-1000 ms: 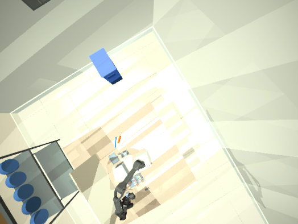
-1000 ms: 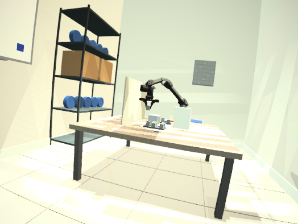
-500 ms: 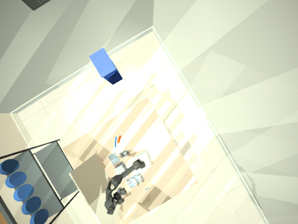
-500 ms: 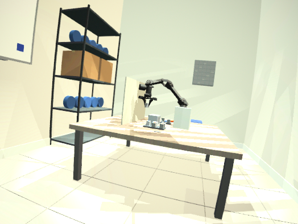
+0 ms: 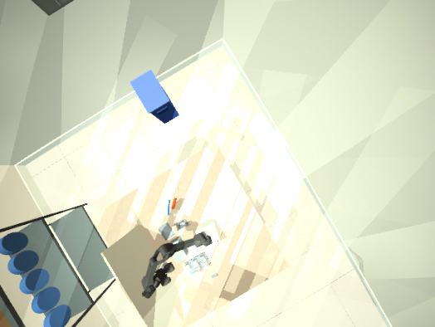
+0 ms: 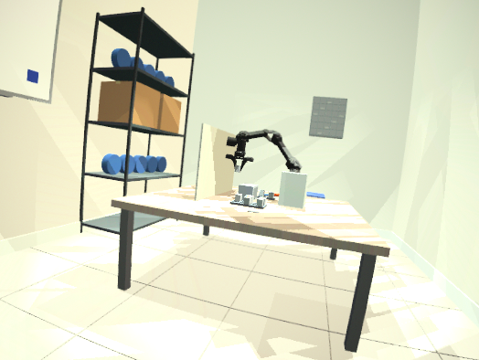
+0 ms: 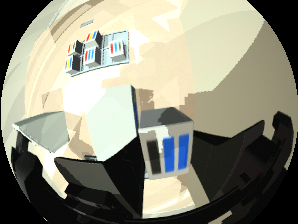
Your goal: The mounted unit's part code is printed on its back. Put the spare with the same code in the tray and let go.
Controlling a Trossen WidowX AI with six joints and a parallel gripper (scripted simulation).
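My gripper tip is 190 mm to the left of the light blue tray, 180 mm above it and 40 mm past it. Round my gripper tip: upright wooden panel 140 mm ahead, 40 mm above, 10 mm to the right; then blue pen 370 mm to the right, 180 mm below, 160 mm behind.
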